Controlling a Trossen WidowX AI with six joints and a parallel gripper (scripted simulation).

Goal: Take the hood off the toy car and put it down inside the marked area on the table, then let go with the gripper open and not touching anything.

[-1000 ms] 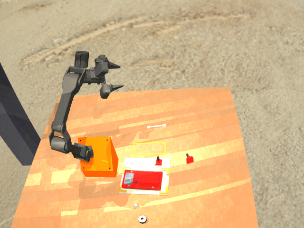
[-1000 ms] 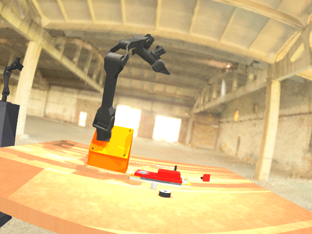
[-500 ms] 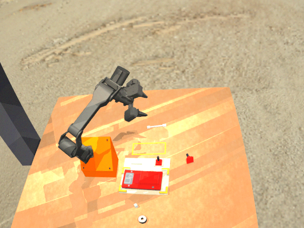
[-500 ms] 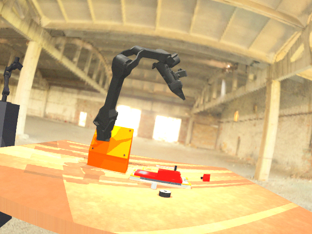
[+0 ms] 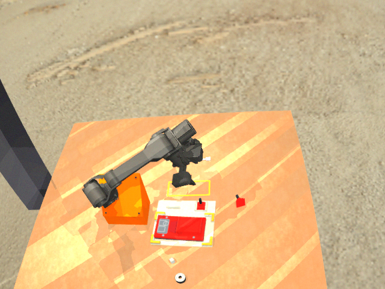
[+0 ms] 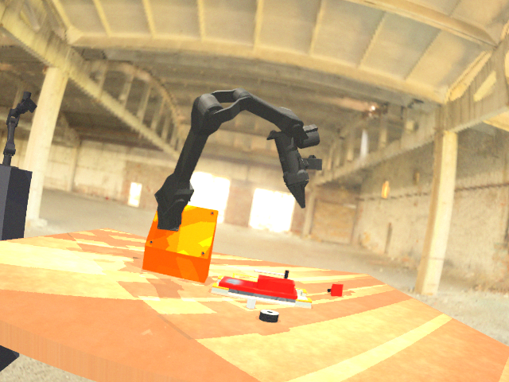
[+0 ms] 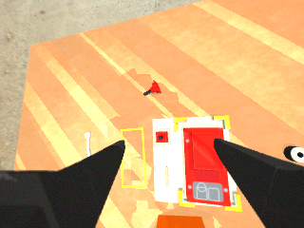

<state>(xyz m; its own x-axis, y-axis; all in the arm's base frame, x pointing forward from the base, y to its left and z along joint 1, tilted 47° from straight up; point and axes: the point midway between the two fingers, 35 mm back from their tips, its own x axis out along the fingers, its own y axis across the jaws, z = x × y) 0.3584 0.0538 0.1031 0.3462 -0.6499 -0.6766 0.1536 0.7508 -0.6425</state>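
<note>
Now: gripper tip 21 cm above the red hood panel, 8 cm to the left of it and 5 cm past it. The rest, counted from my gripper tip: white rod 30 cm to the left, 25 cm below; ring 31 cm to the right, 24 cm below, 10 cm behind.
</note>
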